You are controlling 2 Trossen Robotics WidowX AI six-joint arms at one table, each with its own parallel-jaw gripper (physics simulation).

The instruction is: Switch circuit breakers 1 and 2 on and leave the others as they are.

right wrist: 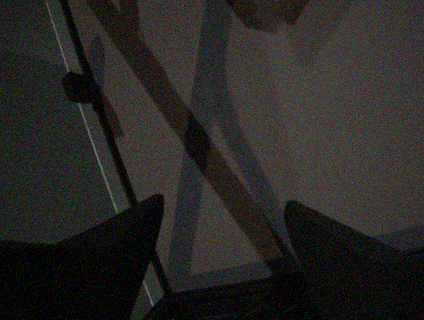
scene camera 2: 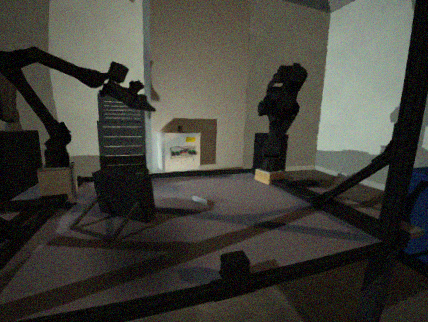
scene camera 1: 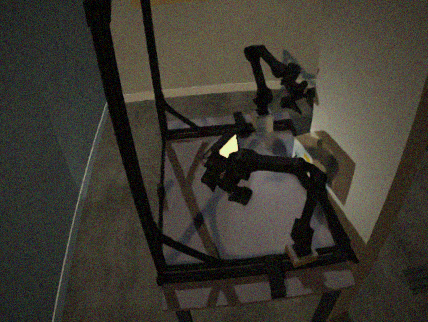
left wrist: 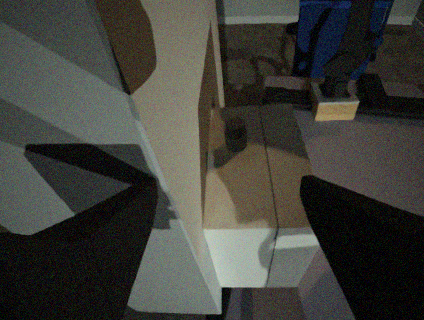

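Where they show: left gripper, fingertip midpoint: (scene camera 2: 152, 110) (scene camera 1: 307, 112) (left wrist: 229, 186); right gripper, fingertip midpoint: (right wrist: 225, 205) (scene camera 2: 276, 143) (scene camera 1: 221, 195); left arm's base, link origin: (scene camera 2: 57, 165) (scene camera 1: 262, 111); right arm's base, link origin: (scene camera 2: 269, 169) (scene camera 1: 302, 249) (left wrist: 333, 91).
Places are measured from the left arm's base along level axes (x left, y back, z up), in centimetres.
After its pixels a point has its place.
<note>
The breaker box (scene camera 2: 169, 162) @[z -1.8, x 1.6, y -42.0 cm] (left wrist: 245, 200) @[z 11.4, x 8.4, y -42.3 cm] stands past the table's far edge in scene camera 2, a pale box with a yellow label. The row of circuit breakers (scene camera 2: 184, 151) @[z 2.9, x 2.0, y -49.3 cm] shows small green and red spots; their numbers and switch positions are too small to tell. In the left wrist view the box's brown top and white front edge show between the fingers, with the breakers hidden. My left gripper (scene camera 1: 306, 103) (scene camera 2: 148, 104) @[z 21.3, x 8.8, y -36.5 cm] (left wrist: 229, 186) @[z 21.3, x 8.8, y -36.5 cm] is open and empty, above and near the box. My right gripper (scene camera 1: 225, 190) @[z 11.0, x -39.8, y -66.0 cm] (right wrist: 225, 205) @[z 11.0, x -39.8, y -66.0 cm] is open and empty above the table, away from the box.
A dark lined panel (scene camera 2: 122, 135) stands on the table (scene camera 1: 270, 215) @[z -11.3, x -17.5, y -63.4 cm] (scene camera 2: 175, 260) @[z -11.3, x -52.4, y -28.9 cm]. A small pale object (scene camera 2: 199, 200) @[z -10.5, x -25.6, y -45.6 cm] lies behind it. Black frame posts (scene camera 1: 125, 145) @[z 52.5, x -68.1, y -80.4 cm] (scene camera 2: 402, 100) @[z 23.6, x -66.2, y -78.7 cm] rise at the table's edge. A blue cart (scene camera 2: 419, 225) (left wrist: 322, 40) stands beyond.
</note>
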